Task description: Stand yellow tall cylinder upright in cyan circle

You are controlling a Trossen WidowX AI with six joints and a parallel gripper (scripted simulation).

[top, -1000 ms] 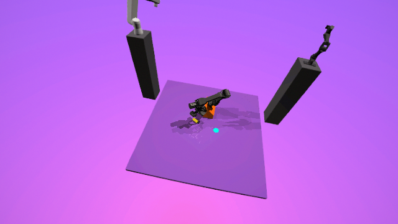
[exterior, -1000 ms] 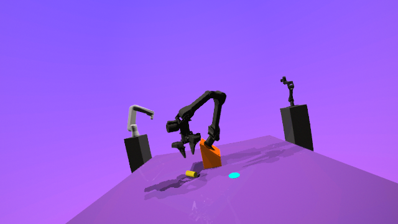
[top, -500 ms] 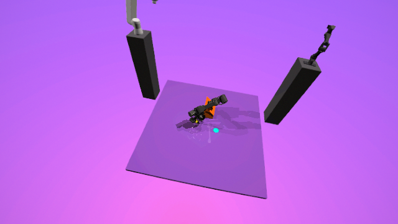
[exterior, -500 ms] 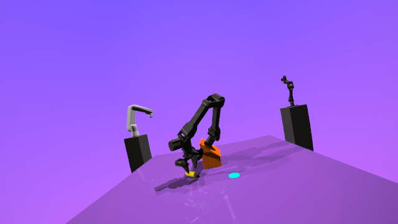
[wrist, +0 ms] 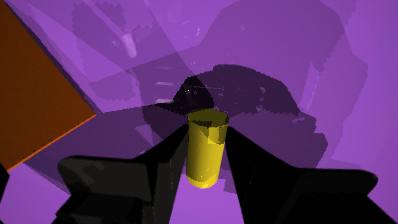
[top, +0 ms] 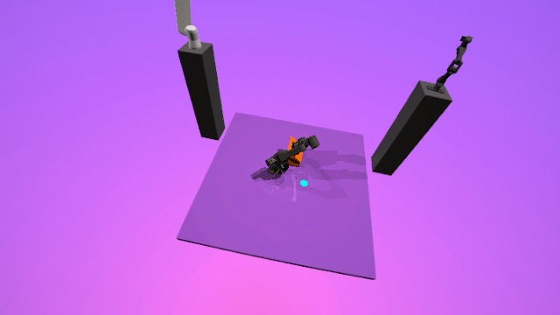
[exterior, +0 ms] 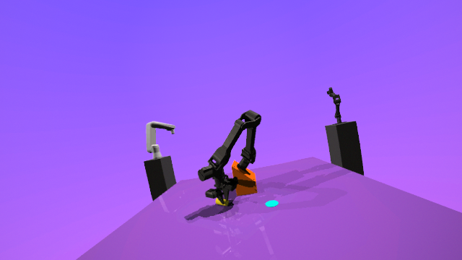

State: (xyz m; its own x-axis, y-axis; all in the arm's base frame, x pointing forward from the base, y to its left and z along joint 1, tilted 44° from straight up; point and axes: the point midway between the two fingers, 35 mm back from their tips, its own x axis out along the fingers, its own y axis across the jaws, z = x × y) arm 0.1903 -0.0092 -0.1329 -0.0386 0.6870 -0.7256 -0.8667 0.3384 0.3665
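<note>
My gripper tip is 230 mm to the right of the cyan circle, 50 mm short of it and 20 mm above it. The rest, counted from my gripper tip: yellow tall cylinder: 20 mm to the right, 10 mm behind.
</note>
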